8 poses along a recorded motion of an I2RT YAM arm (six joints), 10 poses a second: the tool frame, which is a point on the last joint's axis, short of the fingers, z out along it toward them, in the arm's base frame.
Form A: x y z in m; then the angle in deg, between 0 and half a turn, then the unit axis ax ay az.
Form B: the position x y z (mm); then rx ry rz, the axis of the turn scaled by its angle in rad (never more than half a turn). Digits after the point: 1 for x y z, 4 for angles.
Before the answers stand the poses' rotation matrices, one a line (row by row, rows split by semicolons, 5 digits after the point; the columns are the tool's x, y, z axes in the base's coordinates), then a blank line. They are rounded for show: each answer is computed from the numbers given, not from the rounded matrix.
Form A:
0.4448, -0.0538, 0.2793, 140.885, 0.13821, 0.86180, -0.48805
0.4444, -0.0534, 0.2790, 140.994, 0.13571, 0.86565, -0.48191
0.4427, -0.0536, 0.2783, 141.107, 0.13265, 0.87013, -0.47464
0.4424, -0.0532, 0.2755, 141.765, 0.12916, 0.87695, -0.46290
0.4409, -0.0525, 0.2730, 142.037, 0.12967, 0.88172, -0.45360
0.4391, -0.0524, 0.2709, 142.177, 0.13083, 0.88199, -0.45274
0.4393, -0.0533, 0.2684, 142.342, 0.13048, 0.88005, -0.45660
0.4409, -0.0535, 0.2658, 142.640, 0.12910, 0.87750, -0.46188
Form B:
-0.74196 0.51943 0.42390; -0.09638 0.54307 -0.83414; -0.66348 -0.65975 -0.35288
-0.74435 0.51208 0.42862; -0.09455 0.55457 -0.82675; -0.66106 -0.65592 -0.36438
-0.74703 0.50327 0.43436; -0.09275 0.56809 -0.81773; -0.65829 -0.65115 -0.37770
-0.75569 0.48872 0.43598; -0.08425 0.58763 -0.80473; -0.64948 -0.64486 -0.40289
-0.75834 0.48351 0.43720; -0.07456 0.60196 -0.79504; -0.64758 -0.63551 -0.42044
-0.75927 0.48417 0.43484; -0.07109 0.60248 -0.79496; -0.64688 -0.63451 -0.42302
-0.76117 0.48470 0.43092; -0.07322 0.59596 -0.79967; -0.64441 -0.64023 -0.41814
-0.76492 0.48361 0.42546; -0.07695 0.58719 -0.80578; -0.63951 -0.64910 -0.41194

444.8, -53.8, 279.3, 0.3398, 2.1191, -1.2001
444.4, -53.4, 279.0, 0.3340, 2.1302, -1.1859
442.7, -53.6, 278.3, 0.3267, 2.1429, -1.1689
442.4, -53.2, 275.5, 0.3196, 2.1698, -1.1453
440.9, -52.5, 273.0, 0.3215, 2.1858, -1.1245
439.1, -52.4, 270.9, 0.3246, 2.1886, -1.1235
439.3, -53.3, 268.4, 0.3242, 2.1863, -1.1344
440.9, -53.5, 265.8, 0.3214, 2.1846, -1.1499

